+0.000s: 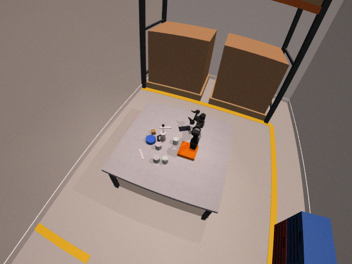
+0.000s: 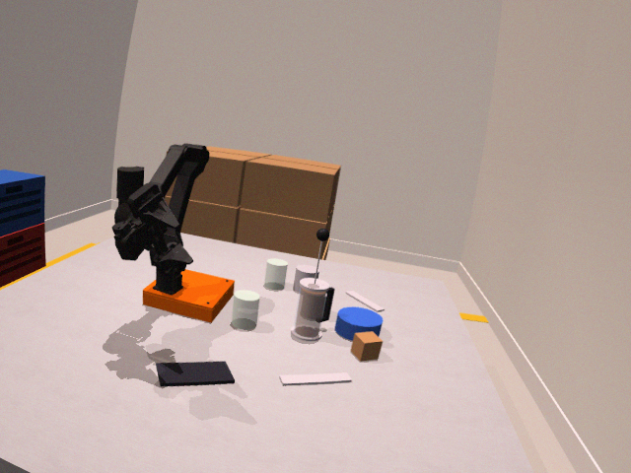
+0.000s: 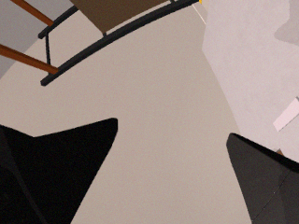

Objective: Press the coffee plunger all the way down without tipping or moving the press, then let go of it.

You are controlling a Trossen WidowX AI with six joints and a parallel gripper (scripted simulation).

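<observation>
Now: gripper tip 33 cm to the right of the coffee press, 18 cm short of it and 14 cm above it. Round my gripper tip: small brown cube: 33 cm ahead, 28 cm to the left, 24 cm below; then blue disc: 40 cm to the left, 29 cm ahead, 25 cm below.
</observation>
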